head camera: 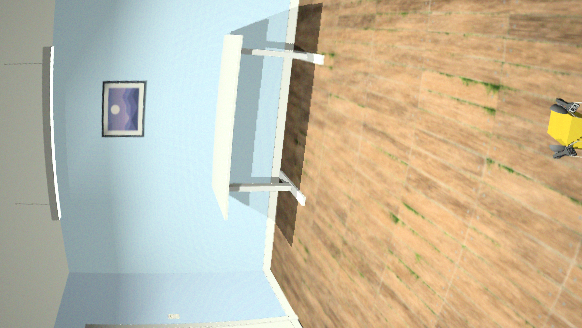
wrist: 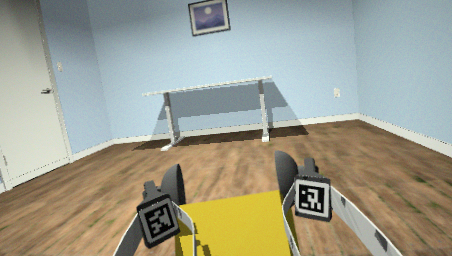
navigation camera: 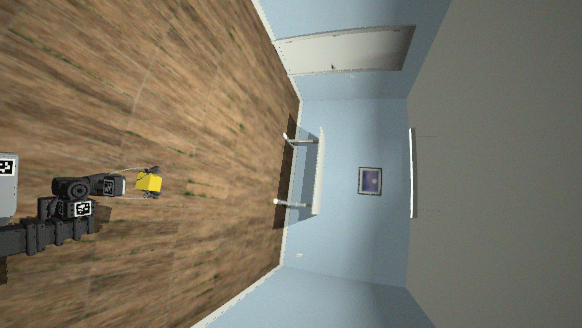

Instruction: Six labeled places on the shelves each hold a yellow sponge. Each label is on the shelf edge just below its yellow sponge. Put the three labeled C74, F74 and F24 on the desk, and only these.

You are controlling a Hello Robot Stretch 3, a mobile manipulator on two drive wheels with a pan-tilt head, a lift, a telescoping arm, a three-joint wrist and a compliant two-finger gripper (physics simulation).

Labels:
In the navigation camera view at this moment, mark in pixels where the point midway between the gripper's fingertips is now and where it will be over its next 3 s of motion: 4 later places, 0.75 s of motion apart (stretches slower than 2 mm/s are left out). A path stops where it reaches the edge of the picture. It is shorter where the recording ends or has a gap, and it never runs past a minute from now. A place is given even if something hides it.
The gripper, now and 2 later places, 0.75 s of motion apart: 161, 182; 145, 216; 109, 276

